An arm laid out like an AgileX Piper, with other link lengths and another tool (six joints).
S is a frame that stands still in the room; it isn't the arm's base.
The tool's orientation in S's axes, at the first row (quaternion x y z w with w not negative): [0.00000, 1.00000, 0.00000, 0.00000]
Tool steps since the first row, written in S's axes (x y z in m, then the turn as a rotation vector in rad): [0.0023, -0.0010, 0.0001, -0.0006, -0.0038, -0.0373]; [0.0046, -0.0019, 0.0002, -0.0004, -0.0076, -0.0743]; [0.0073, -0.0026, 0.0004, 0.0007, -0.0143, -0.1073]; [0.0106, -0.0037, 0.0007, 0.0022, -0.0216, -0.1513]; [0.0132, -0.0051, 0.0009, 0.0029, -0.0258, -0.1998]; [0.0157, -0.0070, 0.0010, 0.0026, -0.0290, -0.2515]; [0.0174, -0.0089, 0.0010, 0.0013, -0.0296, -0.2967]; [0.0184, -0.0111, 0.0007, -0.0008, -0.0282, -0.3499]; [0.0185, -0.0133, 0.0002, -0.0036, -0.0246, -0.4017]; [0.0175, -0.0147, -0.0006, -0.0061, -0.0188, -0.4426]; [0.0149, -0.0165, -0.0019, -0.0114, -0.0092, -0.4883]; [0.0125, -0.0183, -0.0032, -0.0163, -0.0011, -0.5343]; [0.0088, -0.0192, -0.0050, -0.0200, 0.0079, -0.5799]
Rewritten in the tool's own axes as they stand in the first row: [-0.0023, -0.0010, -0.0001, 0.0006, -0.0038, 0.0373]; [-0.0046, -0.0019, -0.0002, 0.0004, -0.0076, 0.0743]; [-0.0073, -0.0026, -0.0004, -0.0007, -0.0143, 0.1073]; [-0.0106, -0.0037, -0.0007, -0.0022, -0.0216, 0.1513]; [-0.0132, -0.0051, -0.0009, -0.0029, -0.0258, 0.1998]; [-0.0157, -0.0070, -0.0010, -0.0026, -0.0290, 0.2515]; [-0.0174, -0.0089, -0.0010, -0.0013, -0.0296, 0.2967]; [-0.0184, -0.0111, -0.0007, 0.0008, -0.0282, 0.3499]; [-0.0185, -0.0133, -0.0002, 0.0036, -0.0246, 0.4017]; [-0.0175, -0.0147, 0.0006, 0.0061, -0.0188, 0.4426]; [-0.0149, -0.0165, 0.0019, 0.0114, -0.0092, 0.4883]; [-0.0125, -0.0183, 0.0032, 0.0163, -0.0011, 0.5343]; [-0.0088, -0.0192, 0.0050, 0.0200, 0.0079, 0.5799]
